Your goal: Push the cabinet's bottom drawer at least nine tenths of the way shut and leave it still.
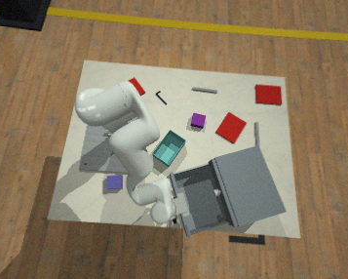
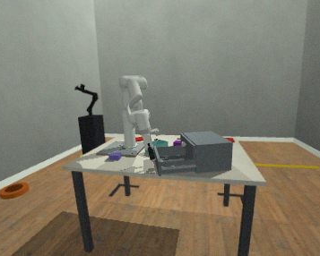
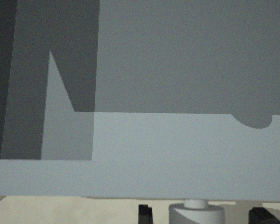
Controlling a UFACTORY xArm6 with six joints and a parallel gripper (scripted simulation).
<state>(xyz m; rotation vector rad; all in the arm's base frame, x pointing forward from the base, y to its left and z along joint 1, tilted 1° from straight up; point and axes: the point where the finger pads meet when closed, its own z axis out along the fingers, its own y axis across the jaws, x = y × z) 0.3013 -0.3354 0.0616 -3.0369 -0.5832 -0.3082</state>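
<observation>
Now: the bottom drawer 120 mm ahead of my hand, 50 mm to the left of it and 50 mm below it. Round my hand: blue-violet cube 310 mm behind, 80 mm to the left, 60 mm below; then grey cabinet 230 mm ahead, 90 mm to the left; then teal bin 280 mm to the left, 60 mm below, 50 mm behind.
</observation>
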